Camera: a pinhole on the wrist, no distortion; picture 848 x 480 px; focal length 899.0 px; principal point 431.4 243.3 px. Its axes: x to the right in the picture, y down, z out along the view. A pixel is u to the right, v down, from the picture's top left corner.
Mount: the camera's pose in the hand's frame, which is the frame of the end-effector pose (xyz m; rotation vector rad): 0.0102 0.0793 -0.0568 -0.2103 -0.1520 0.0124
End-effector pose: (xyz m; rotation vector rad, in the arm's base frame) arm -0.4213 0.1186 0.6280 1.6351 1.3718 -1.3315
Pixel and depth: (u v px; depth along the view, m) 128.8 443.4 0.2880
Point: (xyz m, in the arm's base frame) -0.2849 -0.1533 0.6627
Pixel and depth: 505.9 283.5 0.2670
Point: -0.3424 -0.1067 0.5538
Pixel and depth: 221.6 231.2 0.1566
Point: -0.3428 -0.0083 0.6323
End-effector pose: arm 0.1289 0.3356 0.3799 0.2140 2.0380 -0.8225
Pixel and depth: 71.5 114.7 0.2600
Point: 0.3749 0.3110 0.3717
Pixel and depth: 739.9 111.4 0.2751
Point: 0.2955 0.2568 0.1973
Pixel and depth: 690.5 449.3 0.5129
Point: 0.5163 0.2825 0.0104
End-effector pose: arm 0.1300 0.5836 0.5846 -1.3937 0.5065 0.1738
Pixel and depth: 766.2 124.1 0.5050
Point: 0.2973 1.0431 0.4644
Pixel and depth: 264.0 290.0 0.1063
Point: 0.0742 0.6481 0.5046
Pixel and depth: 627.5 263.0 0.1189
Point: 0.1166 0.6596 0.4865
